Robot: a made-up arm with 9 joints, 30 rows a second.
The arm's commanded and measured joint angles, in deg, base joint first. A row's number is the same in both.
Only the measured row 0 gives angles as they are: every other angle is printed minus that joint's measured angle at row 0.
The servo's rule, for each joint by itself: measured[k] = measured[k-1] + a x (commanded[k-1-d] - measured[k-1]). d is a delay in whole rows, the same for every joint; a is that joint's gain. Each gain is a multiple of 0.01, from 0.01 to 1. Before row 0 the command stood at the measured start. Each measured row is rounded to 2 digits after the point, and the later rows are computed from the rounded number. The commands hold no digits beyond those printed.
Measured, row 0:
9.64, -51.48, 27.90, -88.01, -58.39, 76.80, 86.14, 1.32, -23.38
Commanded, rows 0 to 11:
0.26, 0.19, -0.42, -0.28, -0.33, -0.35, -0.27, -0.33, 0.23
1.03, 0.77, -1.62, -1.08, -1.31, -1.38, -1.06, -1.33, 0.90
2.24, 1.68, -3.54, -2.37, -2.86, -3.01, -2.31, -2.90, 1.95
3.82, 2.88, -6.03, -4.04, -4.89, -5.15, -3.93, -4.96, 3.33
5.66, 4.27, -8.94, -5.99, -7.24, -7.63, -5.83, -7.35, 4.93
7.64, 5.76, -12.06, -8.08, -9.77, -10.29, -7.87, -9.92, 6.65
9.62, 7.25, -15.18, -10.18, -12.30, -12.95, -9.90, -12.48, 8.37
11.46, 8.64, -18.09, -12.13, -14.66, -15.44, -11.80, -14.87, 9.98
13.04, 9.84, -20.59, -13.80, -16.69, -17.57, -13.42, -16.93, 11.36
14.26, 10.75, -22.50, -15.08, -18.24, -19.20, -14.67, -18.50, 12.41
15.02, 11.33, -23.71, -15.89, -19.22, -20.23, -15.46, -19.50, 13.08
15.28, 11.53, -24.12, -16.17, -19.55, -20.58, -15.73, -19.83, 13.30
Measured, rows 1 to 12:
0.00, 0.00, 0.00, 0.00, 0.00, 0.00, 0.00, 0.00, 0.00
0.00, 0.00, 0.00, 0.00, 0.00, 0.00, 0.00, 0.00, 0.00
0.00, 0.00, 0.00, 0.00, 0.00, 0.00, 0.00, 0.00, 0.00
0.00, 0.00, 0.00, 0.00, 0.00, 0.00, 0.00, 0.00, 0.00
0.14, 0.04, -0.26, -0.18, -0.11, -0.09, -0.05, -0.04, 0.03
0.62, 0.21, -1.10, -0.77, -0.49, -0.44, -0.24, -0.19, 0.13
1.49, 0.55, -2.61, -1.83, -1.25, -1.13, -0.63, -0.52, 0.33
2.75, 1.09, -4.73, -3.29, -2.41, -2.22, -1.26, -1.05, 0.66
4.32, 1.82, -7.34, -5.07, -3.96, -3.68, -2.13, -1.81, 1.13
6.11, 2.73, -10.27, -7.06, -5.82, -5.46, -3.22, -2.78, 1.74
8.01, 3.77, -13.31, -9.12, -7.89, -7.48, -4.49, -3.94, 2.47
9.87, 4.89, -16.27, -11.11, -10.06, -9.63, -5.88, -5.25, 3.30
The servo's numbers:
d 4
a 0.54 0.23 0.62 0.66 0.32 0.27 0.19 0.12 0.11

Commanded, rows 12 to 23:
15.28, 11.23, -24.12, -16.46, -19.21, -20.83, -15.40, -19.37, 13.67
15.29, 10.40, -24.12, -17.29, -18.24, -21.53, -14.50, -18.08, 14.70
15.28, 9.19, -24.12, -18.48, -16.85, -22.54, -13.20, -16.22, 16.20
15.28, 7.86, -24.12, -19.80, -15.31, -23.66, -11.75, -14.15, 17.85
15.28, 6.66, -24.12, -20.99, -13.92, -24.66, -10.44, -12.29, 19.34
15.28, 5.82, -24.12, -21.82, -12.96, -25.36, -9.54, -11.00, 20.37
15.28, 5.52, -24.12, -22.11, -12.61, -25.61, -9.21, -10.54, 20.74
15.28, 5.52, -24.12, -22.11, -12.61, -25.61, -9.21, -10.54, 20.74
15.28, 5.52, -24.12, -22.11, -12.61, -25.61, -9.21, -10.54, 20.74
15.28, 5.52, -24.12, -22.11, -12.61, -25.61, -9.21, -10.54, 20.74
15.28, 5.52, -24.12, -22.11, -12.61, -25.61, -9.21, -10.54, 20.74
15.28, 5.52, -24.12, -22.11, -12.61, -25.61, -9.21, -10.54, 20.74
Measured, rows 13 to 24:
11.58, 6.03, -18.95, -12.89, -12.18, -11.77, -7.31, -6.65, 4.19
13.03, 7.12, -21.15, -14.34, -14.12, -13.78, -8.71, -8.07, 5.09
14.10, 8.09, -22.74, -15.36, -15.75, -15.52, -9.99, -9.44, 5.97
14.74, 8.88, -23.60, -15.89, -16.97, -16.89, -11.08, -10.69, 6.78
15.03, 9.42, -23.92, -16.27, -17.69, -17.95, -11.90, -11.73, 7.54
15.17, 9.65, -24.04, -16.94, -17.87, -18.92, -12.39, -12.49, 8.33
15.23, 9.54, -24.09, -17.96, -17.54, -19.90, -12.54, -12.94, 9.20
15.26, 9.15, -24.11, -19.17, -16.83, -20.92, -12.39, -13.09, 10.15
15.27, 8.58, -24.12, -20.37, -15.90, -21.93, -12.02, -12.99, 11.16
15.28, 7.95, -24.12, -21.33, -14.96, -22.86, -11.55, -12.75, 12.17
15.28, 7.39, -24.12, -21.84, -14.21, -23.60, -11.11, -12.48, 13.11
15.28, 6.96, -24.12, -22.02, -13.70, -24.14, -10.75, -12.25, 13.95

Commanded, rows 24 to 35:
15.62, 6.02, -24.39, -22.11, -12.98, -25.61, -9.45, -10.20, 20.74
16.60, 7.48, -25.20, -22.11, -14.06, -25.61, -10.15, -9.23, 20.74
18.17, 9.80, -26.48, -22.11, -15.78, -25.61, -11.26, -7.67, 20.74
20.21, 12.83, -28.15, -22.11, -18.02, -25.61, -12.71, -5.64, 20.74
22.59, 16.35, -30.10, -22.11, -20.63, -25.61, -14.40, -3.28, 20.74
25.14, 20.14, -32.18, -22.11, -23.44, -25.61, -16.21, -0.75, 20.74
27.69, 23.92, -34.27, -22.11, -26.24, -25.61, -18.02, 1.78, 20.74
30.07, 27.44, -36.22, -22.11, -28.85, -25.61, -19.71, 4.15, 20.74
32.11, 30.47, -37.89, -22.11, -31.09, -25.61, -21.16, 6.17, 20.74
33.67, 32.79, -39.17, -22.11, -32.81, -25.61, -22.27, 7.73, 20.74
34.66, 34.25, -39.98, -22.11, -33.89, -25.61, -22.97, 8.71, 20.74
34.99, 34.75, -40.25, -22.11, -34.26, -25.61, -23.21, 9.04, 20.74
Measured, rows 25 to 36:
15.28, 6.63, -24.12, -22.08, -13.35, -24.54, -10.46, -12.04, 14.70
15.28, 6.37, -24.12, -22.10, -13.11, -24.83, -10.22, -11.86, 15.36
15.28, 6.17, -24.12, -22.11, -12.95, -25.04, -10.03, -11.70, 15.95
15.28, 6.02, -24.12, -22.11, -12.84, -25.19, -9.87, -11.56, 16.48
15.46, 6.02, -24.29, -22.11, -12.88, -25.30, -9.79, -11.40, 16.95
16.08, 6.36, -24.85, -22.11, -13.26, -25.38, -9.86, -11.14, 17.37
17.21, 7.15, -25.86, -22.11, -14.07, -25.44, -10.13, -10.72, 17.74
18.83, 8.46, -27.28, -22.11, -15.33, -25.49, -10.62, -10.11, 18.07
20.86, 10.27, -29.03, -22.11, -17.03, -25.52, -11.34, -9.29, 18.36
23.17, 12.54, -30.98, -22.11, -19.08, -25.54, -12.27, -8.27, 18.62
25.61, 15.16, -33.02, -22.11, -21.37, -25.56, -13.36, -7.06, 18.85
28.02, 17.98, -35.00, -22.11, -23.76, -25.57, -14.57, -5.71, 19.06

